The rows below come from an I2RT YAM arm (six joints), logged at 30 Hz.
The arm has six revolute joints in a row. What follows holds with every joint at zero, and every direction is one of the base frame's.
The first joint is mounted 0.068 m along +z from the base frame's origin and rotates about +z.
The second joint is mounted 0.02 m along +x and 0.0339 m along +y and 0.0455 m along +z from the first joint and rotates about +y.
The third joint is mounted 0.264 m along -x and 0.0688 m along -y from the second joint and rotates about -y.
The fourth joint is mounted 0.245 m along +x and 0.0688 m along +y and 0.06 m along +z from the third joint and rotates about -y.
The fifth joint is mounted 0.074 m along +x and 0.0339 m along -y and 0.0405 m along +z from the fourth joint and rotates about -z.
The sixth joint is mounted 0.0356 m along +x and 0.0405 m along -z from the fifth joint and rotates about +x.
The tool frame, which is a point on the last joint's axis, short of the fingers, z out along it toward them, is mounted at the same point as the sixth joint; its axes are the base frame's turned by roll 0, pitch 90 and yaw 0 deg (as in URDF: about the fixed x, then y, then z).
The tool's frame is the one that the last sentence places.
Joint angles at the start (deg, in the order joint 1, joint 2, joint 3, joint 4, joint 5, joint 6): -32.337 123.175 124.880 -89.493 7.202 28.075
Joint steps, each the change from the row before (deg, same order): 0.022 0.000 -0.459 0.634 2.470 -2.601; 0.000 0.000 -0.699 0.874 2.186 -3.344; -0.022 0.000 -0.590 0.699 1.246 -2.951; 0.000 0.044 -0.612 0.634 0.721 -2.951; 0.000 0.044 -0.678 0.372 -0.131 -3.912; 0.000 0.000 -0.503 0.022 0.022 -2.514; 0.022 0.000 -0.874 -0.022 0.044 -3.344; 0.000 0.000 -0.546 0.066 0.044 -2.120; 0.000 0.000 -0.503 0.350 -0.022 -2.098; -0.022 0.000 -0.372 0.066 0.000 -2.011; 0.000 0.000 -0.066 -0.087 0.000 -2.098
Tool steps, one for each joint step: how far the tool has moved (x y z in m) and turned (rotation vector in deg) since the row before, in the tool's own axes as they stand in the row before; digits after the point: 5 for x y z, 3 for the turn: -0.00123 -0.00063 0.00190 2.125 -1.270 -2.597; -0.00126 -0.00035 0.00294 1.931 -1.040 -3.311; -0.00082 -0.00011 0.00252 1.131 -0.535 -2.906; -0.00055 0.00043 0.00288 0.693 -0.199 -2.956; 0.00019 0.00084 0.00315 -0.043 0.362 -3.995; 0.00063 0.00038 0.00212 0.111 0.454 -2.628; 0.00121 0.00083 0.00364 0.165 0.850 -3.578; 0.00056 0.00048 0.00230 0.088 0.460 -2.234; -0.00004 0.00054 0.00212 -0.013 0.150 -2.134; 0.00032 0.00022 0.00161 0.007 0.302 -2.063; 0.00024 0.00007 0.00028 -0.002 0.149 -2.134
